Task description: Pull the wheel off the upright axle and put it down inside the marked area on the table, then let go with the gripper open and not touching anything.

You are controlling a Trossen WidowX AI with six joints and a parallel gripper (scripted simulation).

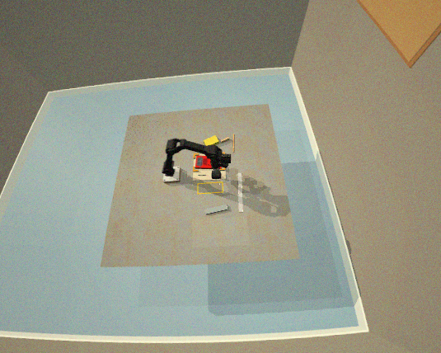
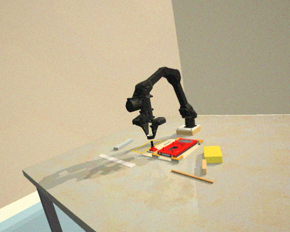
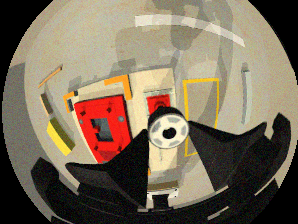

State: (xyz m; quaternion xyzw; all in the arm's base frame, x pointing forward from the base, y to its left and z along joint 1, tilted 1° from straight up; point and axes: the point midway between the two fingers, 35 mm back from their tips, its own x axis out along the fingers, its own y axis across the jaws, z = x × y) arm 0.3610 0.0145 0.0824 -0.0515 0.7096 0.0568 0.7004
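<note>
My gripper tip is now 5 cm above the dark axle. Round my gripper tip: short wooden piece (32 cm to the left, 7 cm below, 2 cm ahead); pale wheel (right at my gripper tip); yellow block (30 cm to the left, 9 cm behind, 7 cm below).
</note>
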